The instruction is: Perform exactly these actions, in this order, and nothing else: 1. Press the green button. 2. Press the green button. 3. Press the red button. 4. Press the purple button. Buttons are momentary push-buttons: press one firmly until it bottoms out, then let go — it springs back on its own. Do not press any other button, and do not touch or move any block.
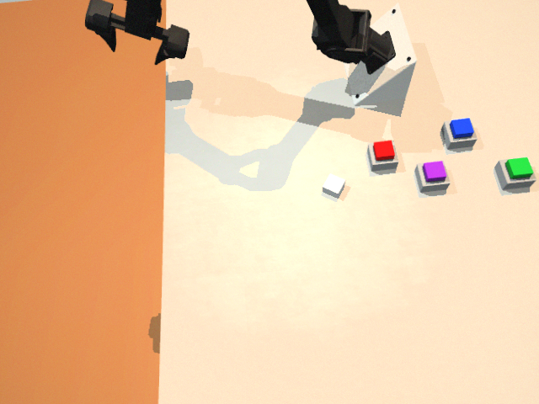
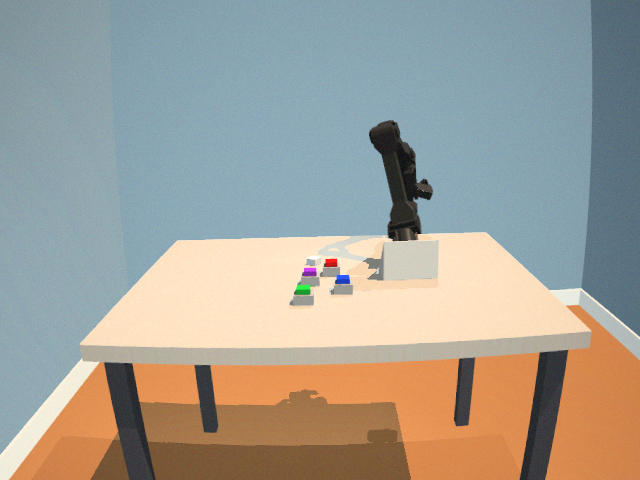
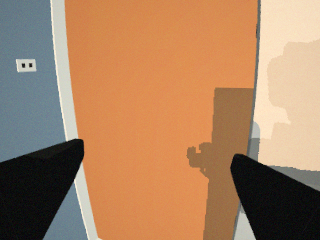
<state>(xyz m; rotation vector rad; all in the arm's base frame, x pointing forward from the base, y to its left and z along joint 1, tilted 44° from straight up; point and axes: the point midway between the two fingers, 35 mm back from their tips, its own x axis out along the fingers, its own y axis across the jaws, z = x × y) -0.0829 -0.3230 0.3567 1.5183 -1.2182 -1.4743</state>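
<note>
Now: gripper tip 68 cm to the right of the green button, 37 cm short of it and 3 cm above it. The rest, counted from my gripper tip: red button: 47 cm to the left, 29 cm ahead, 3 cm below; then white block: 36 cm to the left, 34 cm ahead, 5 cm below; then purple button: 54 cm to the left, 35 cm ahead, 3 cm below.
</note>
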